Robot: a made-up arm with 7 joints. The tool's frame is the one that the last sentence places. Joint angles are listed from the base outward.
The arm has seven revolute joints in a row. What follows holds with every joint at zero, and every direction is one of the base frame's. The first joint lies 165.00 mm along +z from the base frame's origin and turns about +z. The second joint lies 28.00 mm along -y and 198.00 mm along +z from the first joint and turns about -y. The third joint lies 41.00 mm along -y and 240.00 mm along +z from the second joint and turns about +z. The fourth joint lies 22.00 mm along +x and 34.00 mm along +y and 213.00 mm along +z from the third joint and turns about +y. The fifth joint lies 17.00 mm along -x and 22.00 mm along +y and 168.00 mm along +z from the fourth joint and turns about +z. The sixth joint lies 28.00 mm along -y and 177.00 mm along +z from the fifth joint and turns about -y. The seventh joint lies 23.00 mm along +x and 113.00 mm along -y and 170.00 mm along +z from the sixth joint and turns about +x. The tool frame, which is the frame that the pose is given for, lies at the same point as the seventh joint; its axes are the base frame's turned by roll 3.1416, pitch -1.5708 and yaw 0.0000 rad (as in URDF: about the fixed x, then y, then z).
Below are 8 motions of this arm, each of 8 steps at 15 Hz.
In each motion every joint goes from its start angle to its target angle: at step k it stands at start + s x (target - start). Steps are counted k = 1, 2, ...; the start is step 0. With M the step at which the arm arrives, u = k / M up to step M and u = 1 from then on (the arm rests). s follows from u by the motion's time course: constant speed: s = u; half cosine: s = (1 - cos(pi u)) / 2; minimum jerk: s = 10 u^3 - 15 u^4 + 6 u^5.
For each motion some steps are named. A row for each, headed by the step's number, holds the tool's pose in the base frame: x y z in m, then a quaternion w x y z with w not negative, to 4 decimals.
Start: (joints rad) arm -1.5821 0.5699 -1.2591 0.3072 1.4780 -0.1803 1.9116
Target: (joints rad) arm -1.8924 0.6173 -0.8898 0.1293 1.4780 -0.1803 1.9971
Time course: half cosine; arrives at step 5
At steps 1, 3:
1: -0.2956 0.3446 1.2238 0.2997 0.0526 0.5716 -0.7620
3: -0.1466 0.3914 1.2468 0.2426 -0.0007 0.5796 -0.7780

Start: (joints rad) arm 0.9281 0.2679 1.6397 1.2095 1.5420 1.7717 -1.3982
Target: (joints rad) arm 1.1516 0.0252 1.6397 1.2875 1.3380 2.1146 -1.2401
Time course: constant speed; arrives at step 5
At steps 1, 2, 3, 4, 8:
1: -0.2512 0.1667 0.8303 0.7759 -0.1995 -0.5198 -0.2966
2: -0.2330 0.1714 0.8284 0.7791 -0.2286 -0.5072 -0.2889
3: -0.2167 0.1770 0.8252 0.7813 -0.2569 -0.4946 -0.2808
4: -0.2021 0.1833 0.8208 0.7825 -0.2844 -0.4822 -0.2726
8: -0.1894 0.1901 0.8154 0.7827 -0.3109 -0.4699 -0.2643

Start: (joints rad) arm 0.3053 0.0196 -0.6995 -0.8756 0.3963 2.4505 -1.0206
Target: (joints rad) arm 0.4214 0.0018 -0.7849 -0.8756 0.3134 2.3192 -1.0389
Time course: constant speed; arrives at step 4
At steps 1, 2, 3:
1: -0.2276 -0.1017 0.8954 0.2732 -0.7121 -0.2349 0.6025
2: -0.2303 -0.0991 0.8938 0.2888 -0.7017 -0.2328 0.6082
3: -0.2331 -0.0962 0.8923 0.3043 -0.6910 -0.2307 0.6138

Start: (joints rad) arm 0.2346 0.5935 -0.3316 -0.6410 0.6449 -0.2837 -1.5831
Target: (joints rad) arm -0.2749 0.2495 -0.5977 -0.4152 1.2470 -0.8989 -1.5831
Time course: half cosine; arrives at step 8
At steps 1, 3, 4, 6, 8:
1: -0.6286 -0.1585 1.0526 0.6458 0.0644 0.3956 0.6498
3: -0.5198 -0.0338 1.1559 0.6377 0.1586 0.5273 0.5387
4: -0.4200 0.0319 1.2095 0.6124 0.2293 0.6047 0.4547
6: -0.2116 0.0930 1.2639 0.5258 0.3587 0.7110 0.2988
8: -0.1250 0.0948 1.2701 0.4766 0.4087 0.7413 0.2373

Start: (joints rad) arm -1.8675 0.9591 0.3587 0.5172 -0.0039 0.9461 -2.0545
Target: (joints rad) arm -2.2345 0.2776 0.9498 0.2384 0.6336 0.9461 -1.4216
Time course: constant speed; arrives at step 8
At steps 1, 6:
1: 0.1082 0.6116 1.0705 0.9502 0.1102 0.2009 -0.2114
6: 0.0651 0.2553 1.2564 0.8859 0.3017 0.2483 0.2499

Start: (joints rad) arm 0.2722 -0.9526 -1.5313 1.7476 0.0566 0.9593 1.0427
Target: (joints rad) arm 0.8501 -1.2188 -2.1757 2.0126 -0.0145 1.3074 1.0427
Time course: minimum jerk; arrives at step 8
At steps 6, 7, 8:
6: 0.5156 -0.0944 0.8200 0.5198 0.4270 -0.5081 0.5378
7: 0.5038 -0.0551 0.8271 0.5188 0.4162 -0.4889 0.5645
8: 0.5014 -0.0479 0.8283 0.5185 0.4141 -0.4853 0.5694

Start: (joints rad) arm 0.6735 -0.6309 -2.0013 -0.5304 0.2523 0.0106 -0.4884
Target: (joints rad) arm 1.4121 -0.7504 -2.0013 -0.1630 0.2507 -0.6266 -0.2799
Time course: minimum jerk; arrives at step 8
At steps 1, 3, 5, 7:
1: 0.3390 0.4642 1.0947 0.7251 0.4882 0.1724 0.4542
3: 0.3091 0.4909 1.1112 0.6554 0.5693 0.1623 0.4690
5: 0.2508 0.5329 1.1151 0.5366 0.6941 0.1639 0.4510
7: 0.2105 0.5547 1.1033 0.4767 0.7538 0.1733 0.4178

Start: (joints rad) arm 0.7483 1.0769 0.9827 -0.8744 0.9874 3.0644 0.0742
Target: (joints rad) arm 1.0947 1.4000 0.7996 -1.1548 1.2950 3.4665 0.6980
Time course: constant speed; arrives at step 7
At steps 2, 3, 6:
2: -0.2901 -0.5320 0.5954 0.4390 0.4902 0.2870 0.6961
3: -0.2800 -0.5548 0.5554 0.3629 0.4718 0.2556 0.7618
6: -0.2314 -0.6095 0.4239 0.1103 0.3932 0.1558 0.8994

